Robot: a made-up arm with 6 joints.
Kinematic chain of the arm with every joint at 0, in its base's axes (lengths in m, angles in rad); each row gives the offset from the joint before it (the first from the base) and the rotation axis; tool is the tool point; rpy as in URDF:
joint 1: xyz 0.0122 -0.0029 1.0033 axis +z
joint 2: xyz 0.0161 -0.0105 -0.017 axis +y
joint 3: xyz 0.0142 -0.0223 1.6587 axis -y
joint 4: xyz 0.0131 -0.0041 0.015 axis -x
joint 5: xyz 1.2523 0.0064 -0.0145 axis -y
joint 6: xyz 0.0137 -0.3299 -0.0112 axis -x
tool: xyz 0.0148 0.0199 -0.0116 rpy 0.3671 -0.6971 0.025
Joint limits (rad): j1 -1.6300..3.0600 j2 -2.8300..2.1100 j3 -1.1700..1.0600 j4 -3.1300..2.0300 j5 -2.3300..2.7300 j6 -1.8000..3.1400
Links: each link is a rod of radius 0.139 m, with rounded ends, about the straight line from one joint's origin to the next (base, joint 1, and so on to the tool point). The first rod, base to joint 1, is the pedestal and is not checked.
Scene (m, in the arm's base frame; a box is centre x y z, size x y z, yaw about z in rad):
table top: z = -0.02
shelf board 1: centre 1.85 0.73 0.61 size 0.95 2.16 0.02 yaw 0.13
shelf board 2: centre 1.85 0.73 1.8 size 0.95 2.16 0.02 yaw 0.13
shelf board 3: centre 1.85 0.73 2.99 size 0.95 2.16 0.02 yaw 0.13
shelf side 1: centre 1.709 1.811 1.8 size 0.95 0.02 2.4 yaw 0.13
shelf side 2: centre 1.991 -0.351 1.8 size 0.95 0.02 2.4 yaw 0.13
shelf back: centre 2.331 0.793 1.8 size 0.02 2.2 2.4 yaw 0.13
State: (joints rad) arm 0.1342 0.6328 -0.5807 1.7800 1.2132 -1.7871
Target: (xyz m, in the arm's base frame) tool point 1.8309 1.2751 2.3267
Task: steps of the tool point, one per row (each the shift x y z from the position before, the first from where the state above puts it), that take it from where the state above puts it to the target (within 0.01 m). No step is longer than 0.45 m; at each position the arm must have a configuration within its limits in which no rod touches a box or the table.
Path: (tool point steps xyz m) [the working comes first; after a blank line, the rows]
Joints at the target: 0.5927 0.5658 0.2770 1.7788 1.1903 -1.8000
Straight joint move there: touches shelf board 2.

1: -0.2917 -0.1516 0.2613
2: -0.3485 -0.1070 0.1590
3: -0.3711 -0.0536 0.0497
4: 0.3094 -0.0011 0.1921
5: 0.2781 0.0323 0.1945
6: 0.2406 0.0606 0.1904
7: 0.1987 0.0824 0.1797
8: 0.1541 0.0977 0.1634
9: 0.0392 0.3420 -0.0845
10: -0.0268 0.3516 -0.1022
11: -0.0936 0.3464 -0.1192

